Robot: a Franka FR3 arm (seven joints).
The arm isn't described. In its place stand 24 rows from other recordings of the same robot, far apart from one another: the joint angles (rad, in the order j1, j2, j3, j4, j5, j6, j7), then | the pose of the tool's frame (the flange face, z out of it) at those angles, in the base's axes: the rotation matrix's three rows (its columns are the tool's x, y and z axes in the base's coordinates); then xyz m.
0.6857 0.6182 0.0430 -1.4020 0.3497 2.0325 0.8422 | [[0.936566 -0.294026 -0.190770], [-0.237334 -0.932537 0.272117], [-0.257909 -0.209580 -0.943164]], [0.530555 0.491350 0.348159]
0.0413 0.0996 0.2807 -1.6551 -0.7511 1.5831 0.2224 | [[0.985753 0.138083 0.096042], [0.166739 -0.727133 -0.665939], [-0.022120 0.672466 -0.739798]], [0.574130 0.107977 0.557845]
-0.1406 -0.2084 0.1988 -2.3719 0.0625 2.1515 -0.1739 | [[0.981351 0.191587 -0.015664], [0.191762 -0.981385 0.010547], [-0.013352 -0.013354 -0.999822]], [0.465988 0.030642 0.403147]
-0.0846 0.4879 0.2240 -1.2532 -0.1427 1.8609 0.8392 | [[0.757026 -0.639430 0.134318], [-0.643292 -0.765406 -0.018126], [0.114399 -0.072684 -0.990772]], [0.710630 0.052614 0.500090]
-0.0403 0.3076 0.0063 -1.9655 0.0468 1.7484 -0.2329 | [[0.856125 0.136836 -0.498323], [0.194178 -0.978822 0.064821], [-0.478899 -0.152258 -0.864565]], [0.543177 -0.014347 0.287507]
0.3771 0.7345 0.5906 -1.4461 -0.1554 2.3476 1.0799 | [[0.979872 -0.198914 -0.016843], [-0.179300 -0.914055 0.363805], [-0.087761 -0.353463 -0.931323]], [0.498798 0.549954 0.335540]
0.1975 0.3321 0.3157 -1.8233 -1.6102 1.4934 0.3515 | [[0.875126 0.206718 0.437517], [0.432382 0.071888 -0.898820], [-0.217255 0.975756 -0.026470]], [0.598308 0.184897 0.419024]
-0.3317 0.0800 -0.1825 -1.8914 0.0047 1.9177 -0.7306 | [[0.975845 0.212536 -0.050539], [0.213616 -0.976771 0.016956], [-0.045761 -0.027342 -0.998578]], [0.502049 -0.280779 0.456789]
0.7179 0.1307 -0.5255 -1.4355 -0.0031 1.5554 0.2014 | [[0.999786 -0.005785 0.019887], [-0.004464 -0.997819 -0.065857], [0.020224 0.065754 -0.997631]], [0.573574 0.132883 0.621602]
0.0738 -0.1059 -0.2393 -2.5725 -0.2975 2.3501 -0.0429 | [[0.986027 0.111713 -0.123574], [0.090433 -0.981951 -0.166115], [-0.139900 0.152619 -0.978333]], [0.422062 -0.073093 0.290224]
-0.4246 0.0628 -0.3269 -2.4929 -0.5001 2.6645 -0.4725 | [[0.985507 0.162856 -0.047465], [0.143057 -0.948283 -0.283361], [-0.091157 0.272464 -0.957838]], [0.359265 -0.317943 0.271406]
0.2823 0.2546 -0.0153 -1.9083 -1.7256 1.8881 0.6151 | [[0.816622 0.023250 0.576705], [0.577141 -0.043515 -0.815484], [0.006135 0.998782 -0.048954]], [0.624536 0.095477 0.416677]
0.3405 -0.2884 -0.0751 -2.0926 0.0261 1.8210 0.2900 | [[0.999607 -0.027860 0.003166], [-0.027982 -0.998396 0.049212], [0.001790 -0.049281 -0.998783]], [0.455569 0.122866 0.545017]
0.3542 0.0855 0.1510 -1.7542 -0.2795 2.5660 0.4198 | [[0.707765 0.264813 0.654937], [0.174753 -0.963901 0.200888], [0.684492 -0.027729 -0.728492]], [0.557799 0.309146 0.596829]
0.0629 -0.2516 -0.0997 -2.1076 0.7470 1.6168 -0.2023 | [[0.990082 -0.017416 -0.139408], [0.086307 -0.707573 0.701350], [-0.110856 -0.706426 -0.699052]], [0.462944 0.049369 0.533310]
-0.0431 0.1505 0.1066 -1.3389 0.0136 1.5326 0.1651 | [[0.993956 -0.101385 0.042096], [-0.102772 -0.994183 0.032207], [0.038586 -0.036339 -0.998594]], [0.596300 0.033733 0.643905]
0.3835 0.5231 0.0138 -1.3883 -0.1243 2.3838 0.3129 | [[0.877845 0.158238 0.452050], [0.124850 -0.986817 0.102982], [0.462386 -0.033964 -0.886028]], [0.689130 0.285434 0.459862]
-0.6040 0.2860 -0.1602 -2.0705 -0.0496 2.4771 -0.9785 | [[0.966196 0.254903 0.038606], [0.257807 -0.955996 -0.140028], [0.001213 0.145247 -0.989395]], [0.433946 -0.412075 0.306053]
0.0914 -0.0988 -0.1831 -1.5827 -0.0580 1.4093 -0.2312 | [[0.987733 0.134365 -0.079561], [0.132172 -0.990702 -0.032242], [-0.083153 0.021331 -0.996308]], [0.503369 -0.058662 0.657043]
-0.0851 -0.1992 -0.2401 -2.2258 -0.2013 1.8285 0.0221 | [[0.941119 -0.247494 -0.230309], [-0.271641 -0.959124 -0.079323], [-0.201263 0.137213 -0.969879]], [0.435550 -0.167038 0.439890]
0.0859 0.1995 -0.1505 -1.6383 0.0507 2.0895 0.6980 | [[0.691098 -0.677432 0.251932], [-0.699963 -0.714180 -0.000261], [0.180102 -0.176163 -0.967745]], [0.646397 -0.031706 0.524256]
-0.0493 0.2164 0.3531 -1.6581 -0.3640 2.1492 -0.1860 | [[0.771587 0.528831 0.353540], [0.600962 -0.788209 -0.132560], [0.208561 0.314746 -0.925979]], [0.631660 0.162879 0.518137]
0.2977 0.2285 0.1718 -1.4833 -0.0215 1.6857 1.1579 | [[0.771127 -0.636057 -0.028181], [-0.636186 -0.771518 0.005287], [-0.025105 0.013852 -0.999589]], [0.566052 0.272673 0.542381]
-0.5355 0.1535 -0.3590 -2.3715 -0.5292 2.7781 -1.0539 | [[0.800994 0.598595 0.009648], [0.557372 -0.739757 -0.376957], [-0.218508 0.307318 -0.926180]], [0.346683 -0.397048 0.285983]
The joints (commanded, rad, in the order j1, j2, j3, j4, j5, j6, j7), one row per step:
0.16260 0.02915 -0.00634 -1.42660 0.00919 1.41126 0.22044
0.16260 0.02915 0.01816 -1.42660 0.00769 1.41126 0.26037
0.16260 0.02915 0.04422 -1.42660 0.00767 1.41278 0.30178
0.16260 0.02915 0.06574 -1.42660 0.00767 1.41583 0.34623
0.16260 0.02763 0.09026 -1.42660 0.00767 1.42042 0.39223
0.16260 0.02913 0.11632 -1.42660 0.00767 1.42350 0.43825
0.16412 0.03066 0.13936 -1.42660 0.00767 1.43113 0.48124
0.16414 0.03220 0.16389 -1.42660 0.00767 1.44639 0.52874
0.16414 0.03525 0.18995 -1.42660 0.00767 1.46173 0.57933
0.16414 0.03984 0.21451 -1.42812 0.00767 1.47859 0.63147
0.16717 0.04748 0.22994 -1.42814 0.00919 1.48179 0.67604
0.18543 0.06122 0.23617 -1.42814 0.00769 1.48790 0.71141
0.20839 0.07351 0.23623 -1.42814 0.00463 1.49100 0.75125
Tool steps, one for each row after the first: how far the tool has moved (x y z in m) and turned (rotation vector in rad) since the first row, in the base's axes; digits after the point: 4 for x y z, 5 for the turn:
-0.0022 0.0128 0.0000 -0.00257 -0.00010 -0.01557
-0.0048 0.0265 0.0001 -0.00338 -0.00146 -0.03091
-0.0069 0.0379 0.0004 -0.00396 -0.00430 -0.05384
-0.0101 0.0507 0.0017 -0.00357 -0.01006 -0.07535
-0.0130 0.0644 0.0011 -0.00391 -0.01134 -0.09533
-0.0155 0.0774 0.0010 -0.00245 -0.01681 -0.11386
-0.0176 0.0906 0.0015 0.00228 -0.02911 -0.13705
-0.0198 0.1046 0.0013 0.00766 -0.03953 -0.16186
-0.0214 0.1179 -0.0003 0.01348 -0.04796 -0.18977
-0.0225 0.1280 -0.0041 0.01437 -0.04179 -0.21587
-0.0229 0.1414 -0.0111 0.01208 -0.03391 -0.22704
-0.0240 0.1539 -0.0176 0.00644 -0.02587 -0.24412

